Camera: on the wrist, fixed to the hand. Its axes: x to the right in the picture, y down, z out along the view.
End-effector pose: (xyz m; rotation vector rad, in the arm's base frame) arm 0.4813 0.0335 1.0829 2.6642 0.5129 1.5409
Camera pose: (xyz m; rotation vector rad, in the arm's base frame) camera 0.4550 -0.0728 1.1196 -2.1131 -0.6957 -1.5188
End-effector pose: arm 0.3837 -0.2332 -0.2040 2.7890 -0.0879 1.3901
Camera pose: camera 0.3253 -0.3299 -0.1801 -2.2476 -0.1514 -1.5443
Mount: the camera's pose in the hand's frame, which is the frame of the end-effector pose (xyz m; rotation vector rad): -0.0122 0.1000 -0.0564 0.4693 0.2650 0.0532
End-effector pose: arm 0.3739 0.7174 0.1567 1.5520 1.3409 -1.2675
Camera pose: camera 0.4841 0.7465 0.1752 2.1264 1.2001 -1.4524
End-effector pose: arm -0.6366 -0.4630 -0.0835 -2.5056 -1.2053 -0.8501
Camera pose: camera -0.5880 -0.5589 -0.0415 -1.9744 -1.0923 -0.7517
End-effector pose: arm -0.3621 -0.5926 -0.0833 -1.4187 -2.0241 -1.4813
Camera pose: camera -0.2928 -0.6461 -0.0080 -1.0188 -1.9743 -1.0143
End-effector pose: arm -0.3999 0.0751 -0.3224 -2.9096 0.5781 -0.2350
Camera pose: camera -0.4579 -0.0187 -0.2881 -2.4218 0.5483 -0.6590
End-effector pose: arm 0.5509 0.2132 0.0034 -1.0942 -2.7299 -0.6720
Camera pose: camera 0.6252 0.2443 0.0861 -0.8875 -2.4389 -0.1365
